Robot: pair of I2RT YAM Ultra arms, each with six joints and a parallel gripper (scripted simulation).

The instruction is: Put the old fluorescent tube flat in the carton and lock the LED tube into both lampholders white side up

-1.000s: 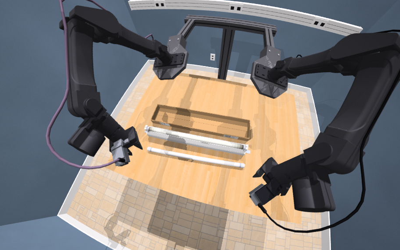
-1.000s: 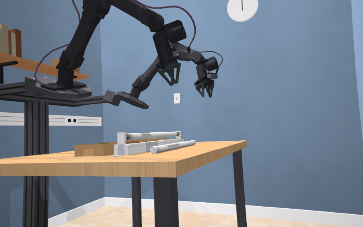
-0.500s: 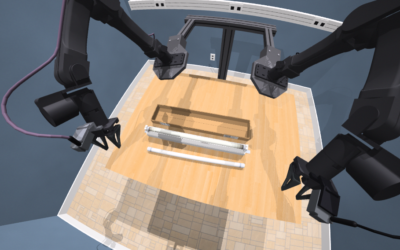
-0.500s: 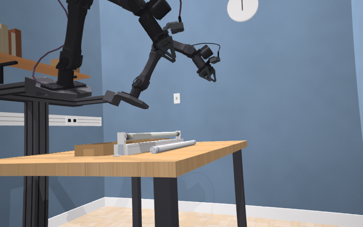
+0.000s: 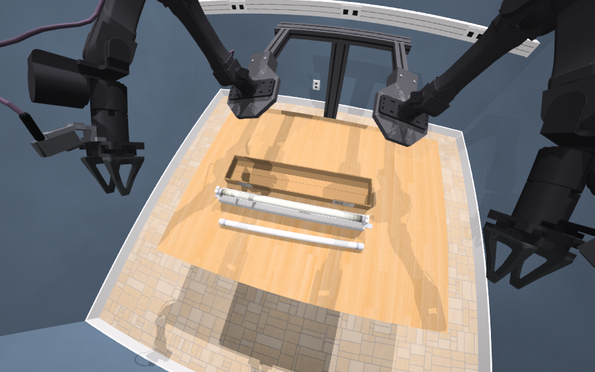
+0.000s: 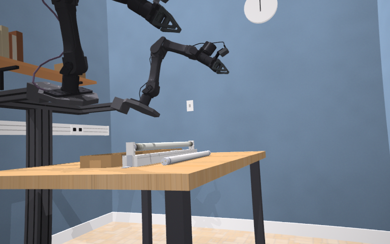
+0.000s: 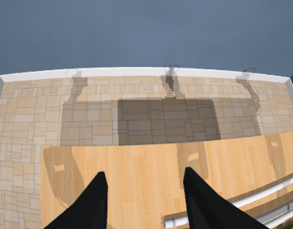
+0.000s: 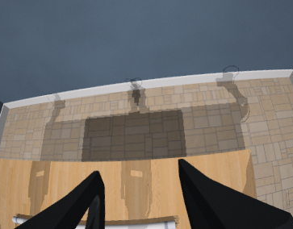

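The old fluorescent tube is 400 mm below my right hand, 270 mm to the left of it and 190 mm behind it. Also, from my right hand: light fixture (420 mm below, 270 mm to the left, 190 mm behind); LED tube (460 mm below, 290 mm to the left, 80 mm behind); brown carton (450 mm below, 320 mm behind, 270 mm to the left).
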